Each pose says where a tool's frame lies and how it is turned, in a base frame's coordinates. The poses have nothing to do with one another.
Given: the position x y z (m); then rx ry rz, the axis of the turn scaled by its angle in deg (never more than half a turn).
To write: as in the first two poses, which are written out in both.
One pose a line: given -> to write
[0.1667, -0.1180, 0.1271, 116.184, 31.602, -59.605] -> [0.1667, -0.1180, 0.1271, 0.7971, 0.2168, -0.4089, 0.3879]
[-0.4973, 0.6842, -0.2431, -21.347, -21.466, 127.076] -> [-0.4973, 0.6842, -0.2431, -0.1485, -0.1493, 0.8839, 0.4176]
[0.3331, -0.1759, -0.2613, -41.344, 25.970, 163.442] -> [0.3331, -0.1759, -0.2613, -0.2416, 0.1517, 0.9549, 0.0821]
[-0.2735, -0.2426, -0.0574, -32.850, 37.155, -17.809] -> [-0.2735, -0.2426, -0.0574, -0.2767, 0.3129, -0.1500, 0.8961]
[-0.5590, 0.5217, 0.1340, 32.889, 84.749, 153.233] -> [-0.5590, 0.5217, 0.1340, 0.1846, 0.4756, 0.8599, 0.0160]
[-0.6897, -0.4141, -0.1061, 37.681, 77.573, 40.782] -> [-0.6897, -0.4141, -0.1061, 0.2921, 0.6014, 0.3162, 0.6730]
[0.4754, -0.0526, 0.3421, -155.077, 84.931, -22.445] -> [0.4754, -0.0526, 0.3421, -0.8700, 0.4765, -0.1259, 0.0154]
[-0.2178, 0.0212, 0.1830, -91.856, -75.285, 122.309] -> [-0.2178, 0.0212, 0.1830, -0.5369, -0.4401, 0.7149, 0.0829]
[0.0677, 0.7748, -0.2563, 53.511, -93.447, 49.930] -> [0.0677, 0.7748, -0.2563, 0.3878, -0.6773, 0.3619, 0.5098]
